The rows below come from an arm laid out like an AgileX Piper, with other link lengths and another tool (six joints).
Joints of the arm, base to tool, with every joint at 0 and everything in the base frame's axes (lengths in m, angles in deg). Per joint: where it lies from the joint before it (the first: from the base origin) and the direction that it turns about. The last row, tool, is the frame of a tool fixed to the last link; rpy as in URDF.
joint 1: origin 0 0 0.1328 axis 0 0 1
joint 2: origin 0 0 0 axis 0 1 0
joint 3: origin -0.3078 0 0.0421 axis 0 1 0
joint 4: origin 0.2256 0 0.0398 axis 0.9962 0 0.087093
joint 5: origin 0 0 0 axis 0 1 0
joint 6: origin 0.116 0 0.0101 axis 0.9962 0 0.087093
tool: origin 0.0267 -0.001 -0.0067 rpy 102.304 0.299 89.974
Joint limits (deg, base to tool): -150..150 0..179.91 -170..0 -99.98..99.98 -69.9..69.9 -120..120
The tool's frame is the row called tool.
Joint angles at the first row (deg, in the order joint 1, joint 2, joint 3, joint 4, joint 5, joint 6):
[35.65, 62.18, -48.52, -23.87, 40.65, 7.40]
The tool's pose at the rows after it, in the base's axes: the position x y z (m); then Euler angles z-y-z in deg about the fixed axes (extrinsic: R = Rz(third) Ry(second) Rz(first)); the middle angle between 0 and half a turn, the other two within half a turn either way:
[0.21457 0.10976 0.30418 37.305 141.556 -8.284]
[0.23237 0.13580 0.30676 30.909 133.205 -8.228]
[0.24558 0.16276 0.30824 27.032 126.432 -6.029]
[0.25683 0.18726 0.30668 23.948 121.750 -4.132]
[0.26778 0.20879 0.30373 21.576 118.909 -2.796]
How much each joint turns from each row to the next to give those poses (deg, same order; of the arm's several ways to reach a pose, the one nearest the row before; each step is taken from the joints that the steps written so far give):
[6.48, 5.18, -0.44, -17.76, -1.93, 9.90]
[4.77, 4.88, -0.59, -16.80, -1.87, 9.93]
[3.24, 4.51, -0.85, -14.17, -1.11, 8.47]
[1.93, 4.42, -1.35, -10.55, -0.26, 6.14]
[0.95, 4.22, -2.15, -6.58, -0.04, 3.36]

